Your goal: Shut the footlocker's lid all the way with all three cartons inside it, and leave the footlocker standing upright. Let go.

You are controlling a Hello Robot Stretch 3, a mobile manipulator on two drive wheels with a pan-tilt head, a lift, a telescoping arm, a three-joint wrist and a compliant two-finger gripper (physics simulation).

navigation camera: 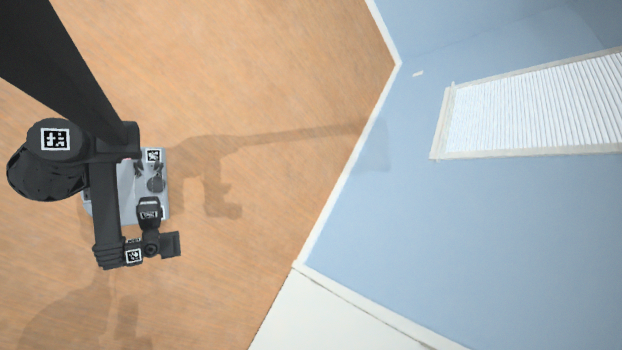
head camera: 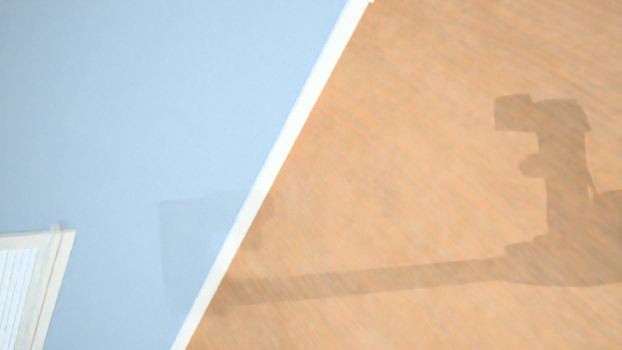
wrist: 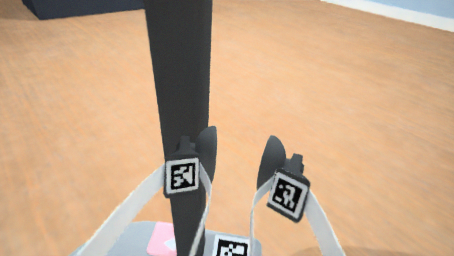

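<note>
My gripper (navigation camera: pixel 148 169) (wrist: pixel 240 149) is open, with nothing between its two dark fingertips. It is folded back over the robot's grey base (navigation camera: pixel 127 200). A dark navy object (wrist: pixel 90 7) stands on the floor at the top left of the wrist view; only its lower part shows, and I cannot tell whether it is the footlocker. Its lid and upright stance cannot be judged from this part. The three cartons do not show in these views.
The dark mast (wrist: pixel 182 75) rises close beside the left finger. A blue wall (head camera: pixel 150 100) (navigation camera: pixel 450 215) with a white baseboard (head camera: pixel 295 127) (navigation camera: pixel 345 175) borders the wooden floor (head camera: pixel 400 175) (navigation camera: pixel 240 75). A pale-framed window (navigation camera: pixel 530 110) is in the wall. A white panel (navigation camera: pixel 320 310) shows at the bottom.
</note>
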